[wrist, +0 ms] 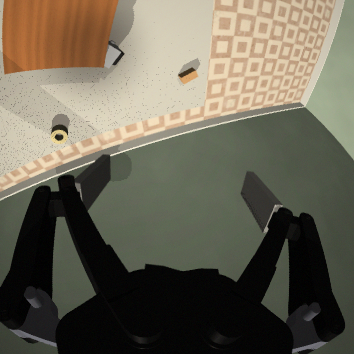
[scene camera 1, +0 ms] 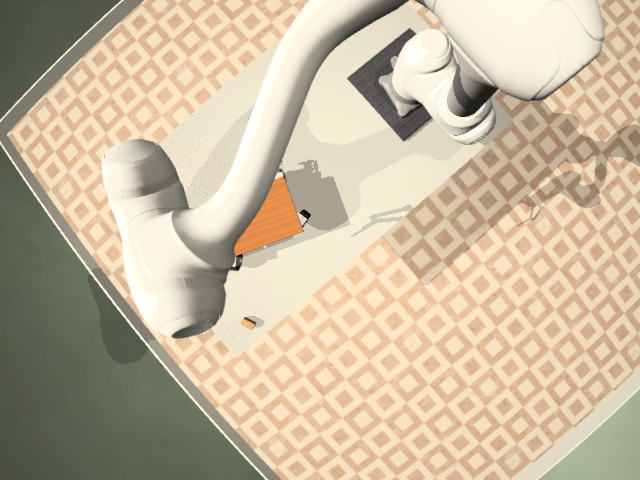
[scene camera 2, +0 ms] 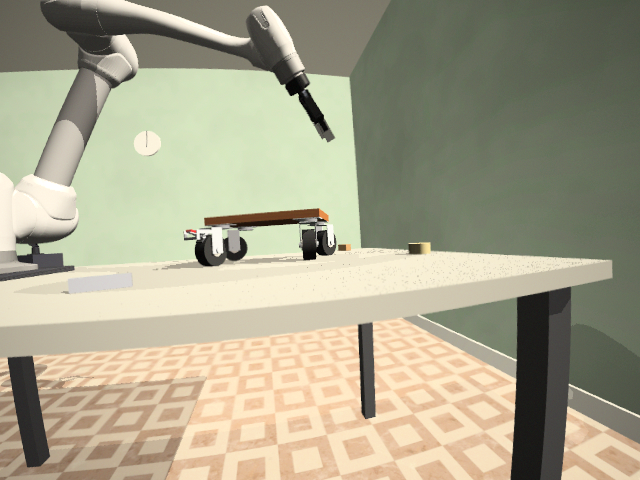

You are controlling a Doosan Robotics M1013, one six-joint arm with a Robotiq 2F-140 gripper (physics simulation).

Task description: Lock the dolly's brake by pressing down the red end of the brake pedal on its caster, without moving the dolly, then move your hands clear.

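Places are measured from the arm's base along level axes (x ahead, y down, z left), in centimetres.
Where they show: gripper, fingertip midpoint: (wrist: 177, 174) (scene camera 2: 328, 138); arm's base, link origin: (scene camera 1: 408, 88).
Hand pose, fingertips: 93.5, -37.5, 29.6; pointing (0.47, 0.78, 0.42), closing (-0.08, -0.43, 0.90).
Note:
Each offset is from my fingertips to the top centre of the thing, as dx, dy, dz. Level surfaces: height alone.
The dolly, an orange-brown wooden board (scene camera 1: 273, 217) (scene camera 2: 266, 217) (wrist: 57, 35) on black-wheeled casters, stands upright on the table. The brake pedal {-34.5, +30.1, -27.0} (scene camera 2: 192, 233), with a red part on top, sticks out from the caster at the dolly's robot-base side in scene camera 2. In scene camera 1 a small green and white part shows at the board's edge, partly hidden by the arm. The red end does not show in the wrist view. My gripper (scene camera 2: 325, 133) (wrist: 177, 174) is open and empty, high above the table and beyond the dolly's far end. In scene camera 1 the arm hides it.
An orange block {+5.4, +36.3, +20.2} (scene camera 1: 248, 322) (scene camera 2: 344, 247) (wrist: 188, 76) and a yellow-black ring {+20.9, +36.1, -19.3} (scene camera 2: 427, 248) (wrist: 59, 136) are on the table {dy +38.8} (scene camera 1: 330, 124) (scene camera 2: 310, 297) (wrist: 155, 95). A light grey bar {-36.1, +36.9, -51.5} (scene camera 2: 100, 282) lies near the robot base. The arm extends over the dolly. A green wall stands beyond the table.

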